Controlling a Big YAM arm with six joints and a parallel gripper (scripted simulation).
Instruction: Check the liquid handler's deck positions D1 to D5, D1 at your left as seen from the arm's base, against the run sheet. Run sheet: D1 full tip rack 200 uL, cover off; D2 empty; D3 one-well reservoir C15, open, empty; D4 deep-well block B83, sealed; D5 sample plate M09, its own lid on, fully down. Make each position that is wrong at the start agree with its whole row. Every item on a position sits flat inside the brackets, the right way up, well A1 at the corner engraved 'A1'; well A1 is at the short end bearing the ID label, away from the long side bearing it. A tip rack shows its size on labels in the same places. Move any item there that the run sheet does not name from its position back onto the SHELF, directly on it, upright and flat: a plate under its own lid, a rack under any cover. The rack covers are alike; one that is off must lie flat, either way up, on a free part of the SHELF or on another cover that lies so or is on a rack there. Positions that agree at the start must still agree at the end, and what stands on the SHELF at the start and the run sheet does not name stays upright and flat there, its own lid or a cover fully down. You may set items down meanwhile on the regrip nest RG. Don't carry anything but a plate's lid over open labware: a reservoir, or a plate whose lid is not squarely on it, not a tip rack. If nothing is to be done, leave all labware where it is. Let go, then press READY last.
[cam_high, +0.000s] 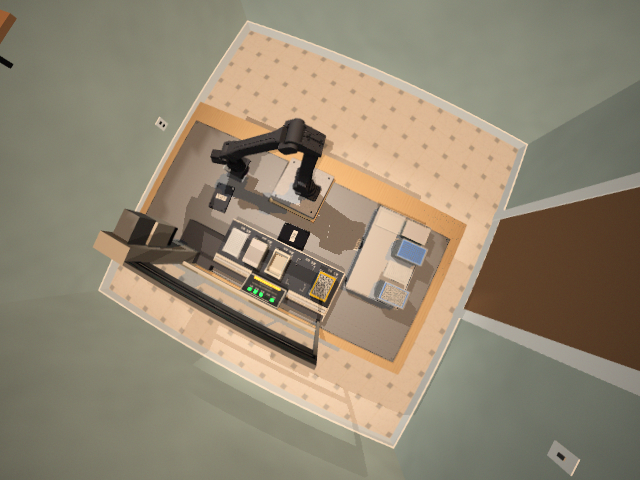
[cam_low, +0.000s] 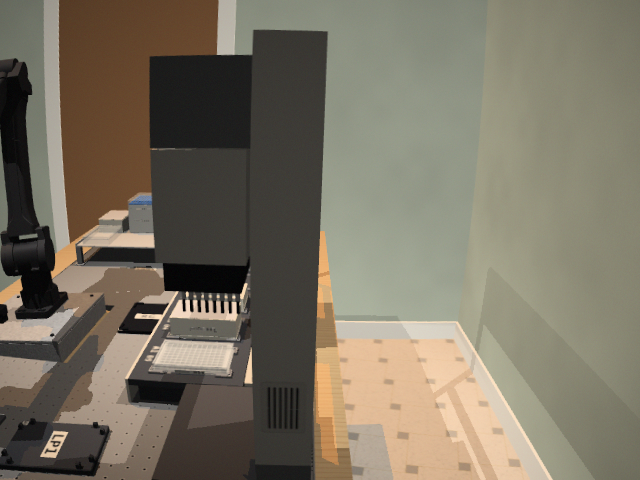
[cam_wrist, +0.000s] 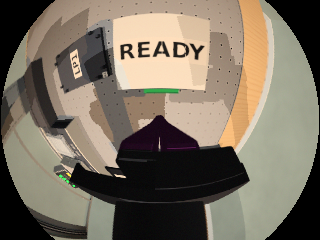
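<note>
The green button box lies 60 mm to the right of my hand and 20 mm below it. The rest, counted from my hand: cream reservoir 360 mm ahead, 350 mm to the left, 20 mm below; then regrip nest 350 mm to the left, 200 mm ahead, 80 mm below; then pale block 350 mm ahead, 220 mm to the left, 10 mm below.
</note>
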